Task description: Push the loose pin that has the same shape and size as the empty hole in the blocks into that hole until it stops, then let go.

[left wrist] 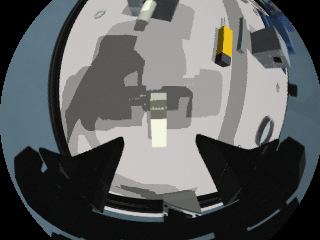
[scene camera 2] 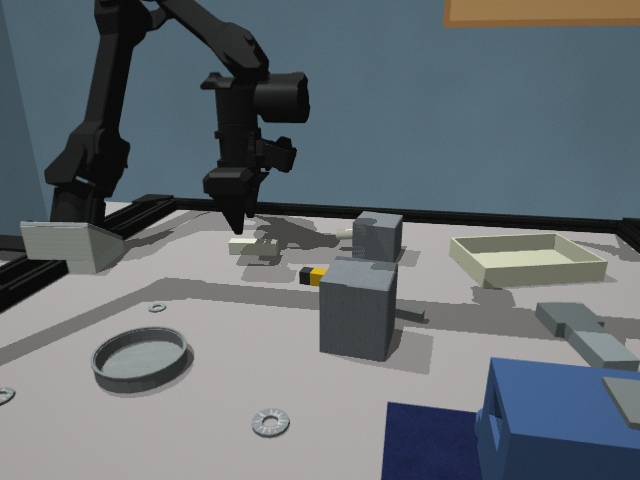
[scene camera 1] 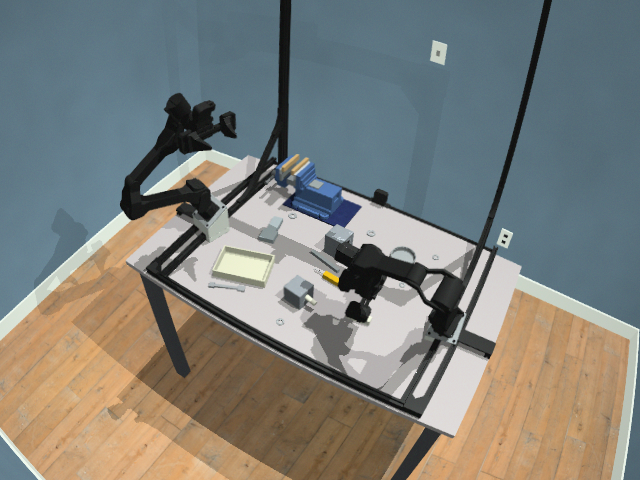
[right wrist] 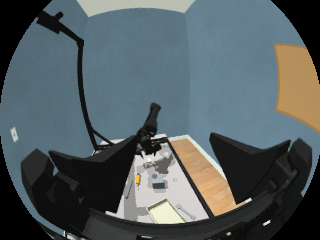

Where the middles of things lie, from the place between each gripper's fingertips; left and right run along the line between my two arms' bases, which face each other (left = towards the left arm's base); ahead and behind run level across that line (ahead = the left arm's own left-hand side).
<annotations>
My left hand is 300 mm past the round dish (scene camera 2: 140, 350) and 70 mm above it. From my left hand the other things lie so: cream tray (scene camera 2: 528, 259): 420 mm to the right, 70 mm below, 10 mm ahead.
The cream tray lies 1 cm ahead of my right hand (scene camera 1: 224, 142), 7 cm to the left of it and 46 cm below it. Round my right hand: round dish (31 cm behind, 49 cm to the left, 46 cm below).
</annotations>
